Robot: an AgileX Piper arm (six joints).
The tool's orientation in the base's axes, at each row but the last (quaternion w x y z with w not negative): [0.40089, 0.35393, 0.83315, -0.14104]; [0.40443, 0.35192, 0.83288, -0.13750]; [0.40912, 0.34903, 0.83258, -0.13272]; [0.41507, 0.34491, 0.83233, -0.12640]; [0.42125, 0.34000, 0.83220, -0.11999]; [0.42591, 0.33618, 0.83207, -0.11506]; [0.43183, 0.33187, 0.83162, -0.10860]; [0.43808, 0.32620, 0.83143, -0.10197]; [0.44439, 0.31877, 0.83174, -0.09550]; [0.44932, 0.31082, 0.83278, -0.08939]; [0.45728, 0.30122, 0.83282, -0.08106]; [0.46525, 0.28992, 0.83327, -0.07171]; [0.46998, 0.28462, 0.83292, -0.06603]
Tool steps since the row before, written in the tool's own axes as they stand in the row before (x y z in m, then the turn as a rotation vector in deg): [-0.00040, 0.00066, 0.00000, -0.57, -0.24, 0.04]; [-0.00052, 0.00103, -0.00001, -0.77, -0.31, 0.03]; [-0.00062, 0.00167, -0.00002, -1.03, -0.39, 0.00]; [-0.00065, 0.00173, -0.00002, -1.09, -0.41, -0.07]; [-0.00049, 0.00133, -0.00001, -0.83, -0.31, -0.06]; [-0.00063, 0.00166, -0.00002, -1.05, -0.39, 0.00]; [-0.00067, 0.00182, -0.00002, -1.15, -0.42, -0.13]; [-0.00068, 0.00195, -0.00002, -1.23, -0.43, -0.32]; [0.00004, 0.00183, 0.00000, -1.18, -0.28, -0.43]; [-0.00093, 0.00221, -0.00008, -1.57, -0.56, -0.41]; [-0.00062, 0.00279, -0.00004, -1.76, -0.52, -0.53]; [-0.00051, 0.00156, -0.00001, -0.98, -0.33, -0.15]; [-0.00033, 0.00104, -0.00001, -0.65, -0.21, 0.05]
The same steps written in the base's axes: [0.00064, 0.00028, 0.00034, 0.10, -0.46, 0.40]; [0.00093, 0.00049, 0.00046, 0.13, -0.60, 0.56]; [0.00140, 0.00092, 0.00060, 0.17, -0.77, 0.77]; [0.00143, 0.00097, 0.00065, 0.13, -0.78, 0.86]; [0.00108, 0.00076, 0.00051, 0.10, -0.59, 0.66]; [0.00134, 0.00096, 0.00066, 0.18, -0.78, 0.79]; [0.00143, 0.00108, 0.00073, 0.11, -0.78, 0.94]; [0.00149, 0.00120, 0.00078, 0.01, -0.74, 1.12]; [0.00111, 0.00144, 0.00020, 0.01, -0.55, 1.16]; [0.00164, 0.00138, 0.00108, 0.01, -0.95, 1.43]; [0.00183, 0.00200, 0.00092, 0.03, -0.95, 1.65]; [0.00105, 0.00107, 0.00066, 0.10, -0.62, 0.83]; [0.00068, 0.00073, 0.00044, 0.18, -0.46, 0.47]
